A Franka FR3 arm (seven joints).
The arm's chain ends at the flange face. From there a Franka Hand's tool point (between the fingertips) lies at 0.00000 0.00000 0.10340 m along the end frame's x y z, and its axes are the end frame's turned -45 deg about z.
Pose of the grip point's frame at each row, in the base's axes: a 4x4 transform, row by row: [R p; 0 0 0 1], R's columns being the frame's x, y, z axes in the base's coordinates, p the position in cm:
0.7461 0.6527 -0.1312 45.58; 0.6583 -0.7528 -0.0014 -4.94; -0.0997 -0.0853 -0.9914 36.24; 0 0 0 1
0.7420 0.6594 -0.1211 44.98; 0.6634 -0.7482 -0.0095 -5.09; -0.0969 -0.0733 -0.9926 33.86; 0 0 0 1
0.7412 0.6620 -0.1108 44.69; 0.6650 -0.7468 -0.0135 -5.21; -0.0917 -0.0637 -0.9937 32.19; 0 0 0 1
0.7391 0.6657 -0.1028 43.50; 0.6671 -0.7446 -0.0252 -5.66; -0.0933 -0.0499 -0.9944 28.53; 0 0 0 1
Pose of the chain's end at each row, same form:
0.9891 -0.0660 -0.1312 46.94; -0.0668 -0.9978 -0.0014 -4.93; -0.1308 0.0102 -0.9914 46.49; 0 0 0 1
0.9909 -0.0584 -0.1211 46.23; -0.0600 -0.9982 -0.0095 -4.99; -0.1203 0.0167 -0.9926 44.12; 0 0 0 1
0.9922 -0.0560 -0.1108 45.84; -0.0578 -0.9983 -0.0135 -5.07; -0.1099 0.0198 -0.9937 42.46; 0 0 0 1
0.9933 -0.0519 -0.1028 44.56; -0.0548 -0.9982 -0.0252 -5.40; -0.1013 0.0307 -0.9944 38.81; 0 0 0 1

